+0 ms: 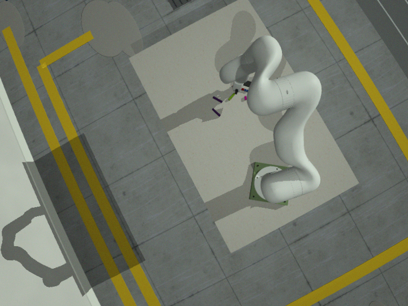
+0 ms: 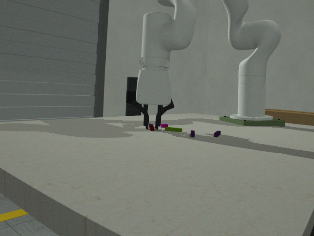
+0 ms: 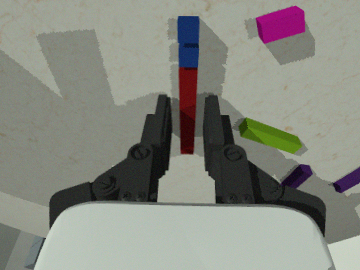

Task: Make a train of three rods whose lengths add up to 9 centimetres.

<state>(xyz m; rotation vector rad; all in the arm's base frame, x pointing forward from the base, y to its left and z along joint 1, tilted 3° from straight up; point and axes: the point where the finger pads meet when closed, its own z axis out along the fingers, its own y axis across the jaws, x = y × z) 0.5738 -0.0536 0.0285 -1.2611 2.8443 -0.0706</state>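
The red rod is 20 mm below my hand. From my hand the other things lie so: lime rod 30 mm behind, 60 mm to the left, 20 mm below; magenta rod 70 mm behind, 10 mm to the right, 20 mm below.
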